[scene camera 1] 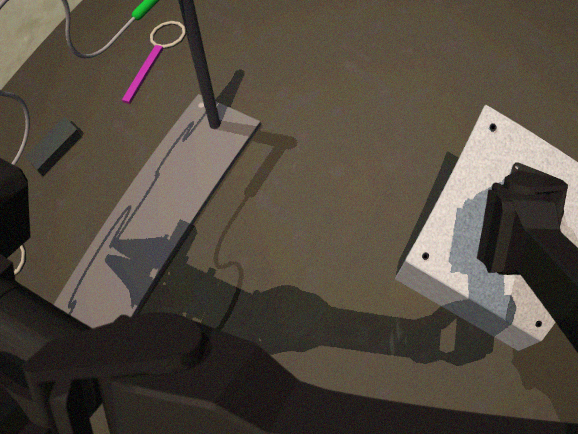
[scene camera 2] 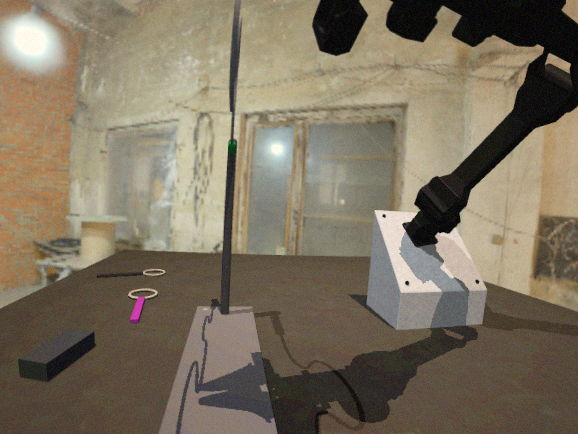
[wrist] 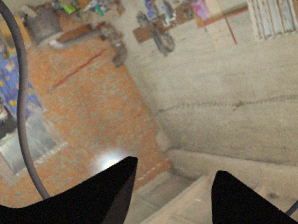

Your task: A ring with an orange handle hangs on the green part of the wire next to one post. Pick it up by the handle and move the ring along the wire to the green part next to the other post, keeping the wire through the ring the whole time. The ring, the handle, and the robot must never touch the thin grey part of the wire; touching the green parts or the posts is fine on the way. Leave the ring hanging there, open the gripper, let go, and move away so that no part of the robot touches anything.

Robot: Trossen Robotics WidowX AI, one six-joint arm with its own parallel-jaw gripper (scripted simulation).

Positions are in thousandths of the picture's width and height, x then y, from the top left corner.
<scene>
dark block: scene camera 1 84,349; scene camera 2 84,831; not seen in the wrist view (out of frame)
</scene>
